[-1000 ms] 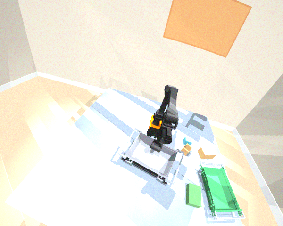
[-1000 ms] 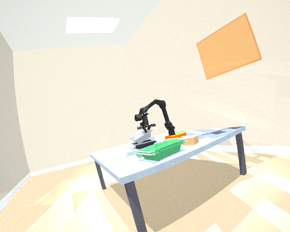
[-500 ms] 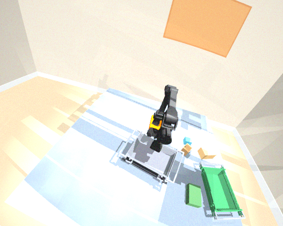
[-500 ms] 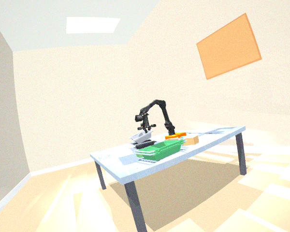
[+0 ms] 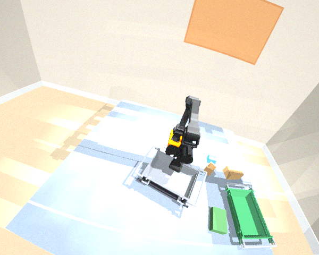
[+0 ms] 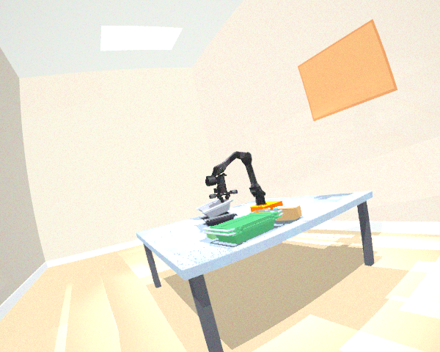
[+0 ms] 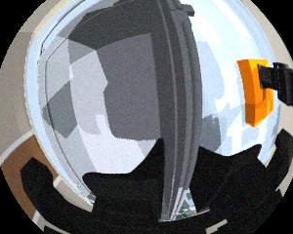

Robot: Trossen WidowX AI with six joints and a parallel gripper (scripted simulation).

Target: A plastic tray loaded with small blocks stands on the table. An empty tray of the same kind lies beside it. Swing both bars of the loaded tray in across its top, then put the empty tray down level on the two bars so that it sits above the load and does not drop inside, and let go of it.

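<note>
Now: the clear tray 8 cm ahead of my gripper tip, 2 cm above it and 1 cm to the right of it. From my gripper tip the other things lie so: green block (33 cm to the left, 17 cm ahead, 8 cm below); then tan wedge (43 cm to the left, 20 cm behind, 7 cm below); then cyan block (26 cm behind, 25 cm to the left, 8 cm below).
</note>
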